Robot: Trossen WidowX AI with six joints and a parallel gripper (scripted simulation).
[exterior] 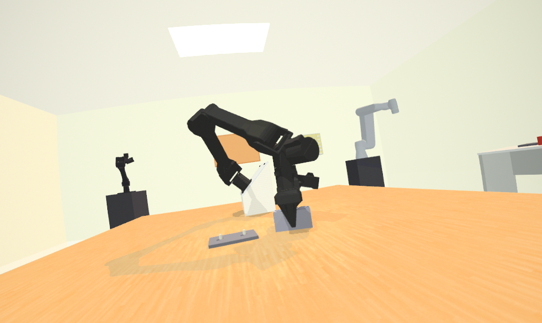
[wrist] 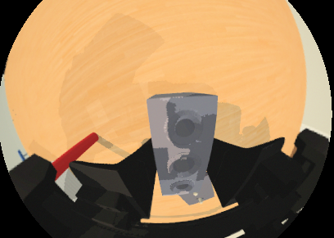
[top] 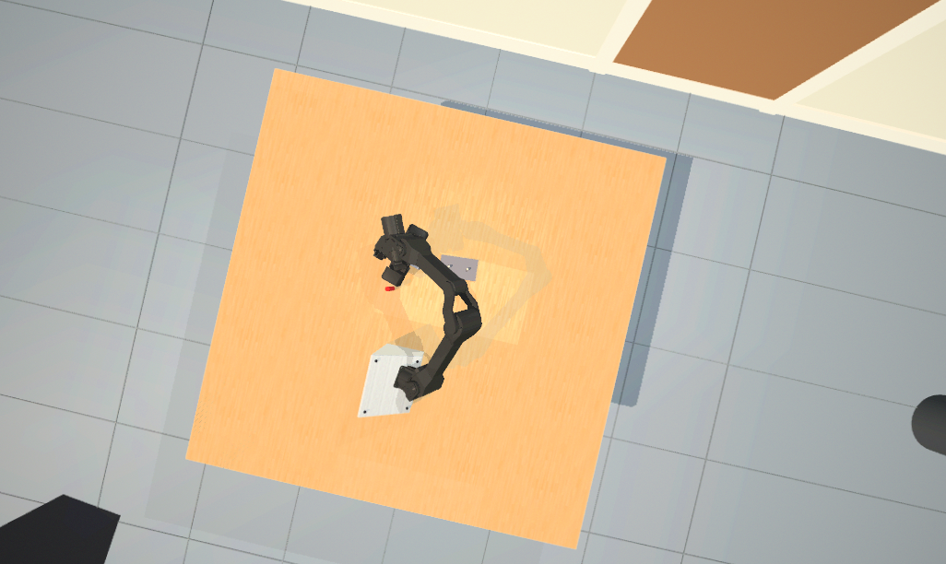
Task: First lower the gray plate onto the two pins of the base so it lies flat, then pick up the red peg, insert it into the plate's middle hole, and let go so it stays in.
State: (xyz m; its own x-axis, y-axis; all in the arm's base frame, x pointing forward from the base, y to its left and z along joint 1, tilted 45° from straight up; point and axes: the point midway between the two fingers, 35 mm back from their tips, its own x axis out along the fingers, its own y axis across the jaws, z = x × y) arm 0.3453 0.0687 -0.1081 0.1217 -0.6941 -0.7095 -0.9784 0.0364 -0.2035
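My gripper tip is now 20 mm short of the base and 160 mm to the left of it. Round my gripper tip: red peg (110 mm behind, 20 mm to the left, 30 mm above); gray plate (30 mm above).
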